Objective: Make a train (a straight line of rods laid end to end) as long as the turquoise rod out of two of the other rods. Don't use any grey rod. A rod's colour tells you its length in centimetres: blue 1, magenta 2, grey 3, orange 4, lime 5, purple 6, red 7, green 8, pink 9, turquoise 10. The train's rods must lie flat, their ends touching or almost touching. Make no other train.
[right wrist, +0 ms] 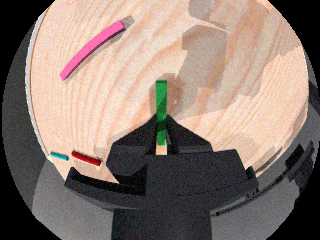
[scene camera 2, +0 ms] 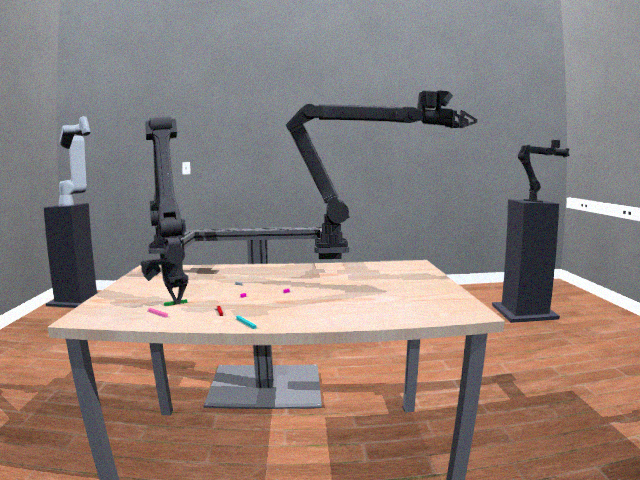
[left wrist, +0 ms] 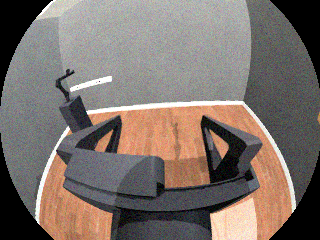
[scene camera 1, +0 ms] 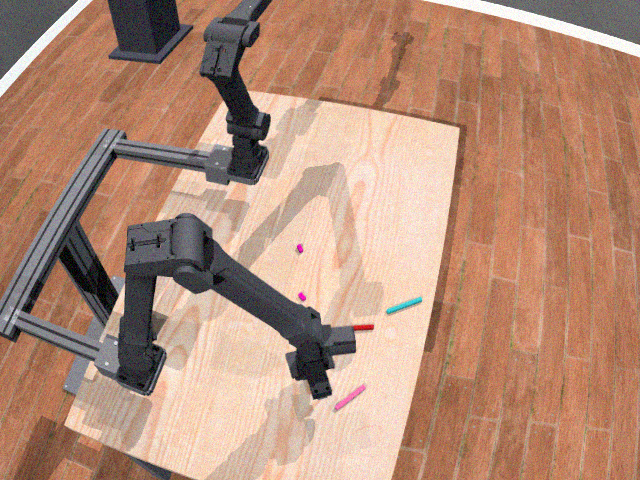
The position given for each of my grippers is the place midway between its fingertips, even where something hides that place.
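Observation:
Left wrist view: my left gripper (left wrist: 161, 119) is visible, while the pink rod is out of frame in the left wrist view. Right wrist view: my right gripper (right wrist: 161, 119) appears together with the rod (right wrist: 114, 29).

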